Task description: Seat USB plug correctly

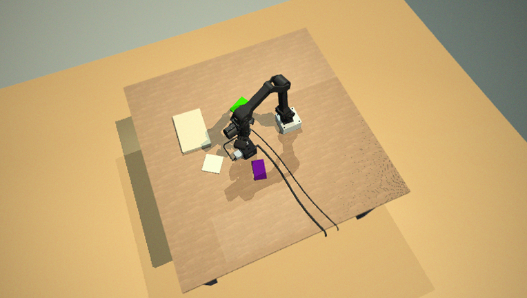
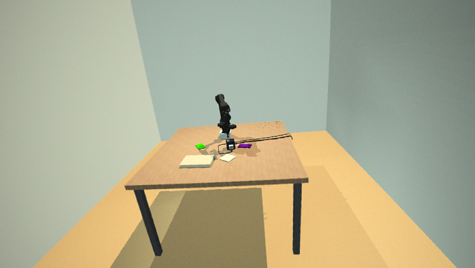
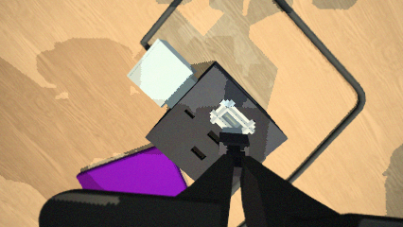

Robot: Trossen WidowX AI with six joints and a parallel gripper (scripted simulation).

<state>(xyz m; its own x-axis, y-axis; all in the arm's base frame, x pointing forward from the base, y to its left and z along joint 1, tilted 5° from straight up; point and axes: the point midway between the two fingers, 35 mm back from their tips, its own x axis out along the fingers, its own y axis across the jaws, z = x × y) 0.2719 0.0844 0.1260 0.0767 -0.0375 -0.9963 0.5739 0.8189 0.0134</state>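
My gripper tip is now 20 mm above the dark USB plug. From my gripper tip the other things lie so: green card 60 mm behind, 290 mm to the right, 130 mm below; then purple card 30 mm behind, 140 mm to the left, 130 mm below; then small white square 210 mm ahead, 20 mm to the left, 130 mm below.
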